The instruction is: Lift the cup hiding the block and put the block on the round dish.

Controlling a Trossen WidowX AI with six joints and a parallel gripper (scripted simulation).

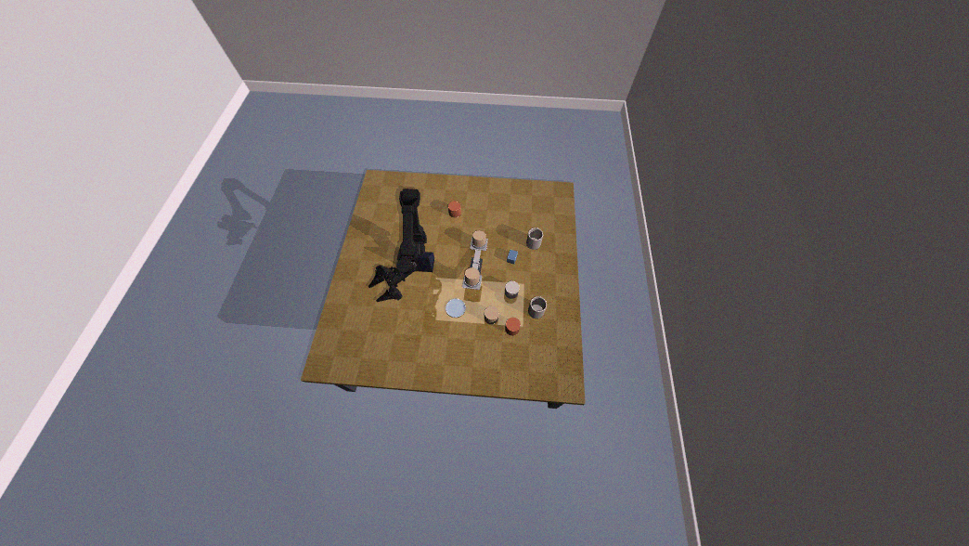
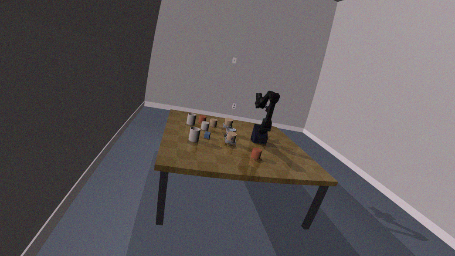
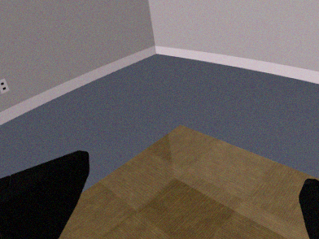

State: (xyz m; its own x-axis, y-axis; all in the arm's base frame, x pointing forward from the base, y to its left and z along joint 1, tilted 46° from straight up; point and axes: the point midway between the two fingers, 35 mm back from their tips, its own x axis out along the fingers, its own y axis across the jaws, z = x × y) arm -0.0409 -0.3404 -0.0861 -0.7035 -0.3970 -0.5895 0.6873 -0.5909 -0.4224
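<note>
The tan cup is 38 cm ahead of my gripper tip, 51 cm to the left of it and 22 cm below it. The rest, counted from my gripper tip: round pale-blue dish (32 cm ahead, 10 cm to the left, 27 cm below); then grey block (38 cm ahead, 49 cm to the left, 24 cm below); then small balance (39 cm ahead, 36 cm to the left, 24 cm below).
</note>
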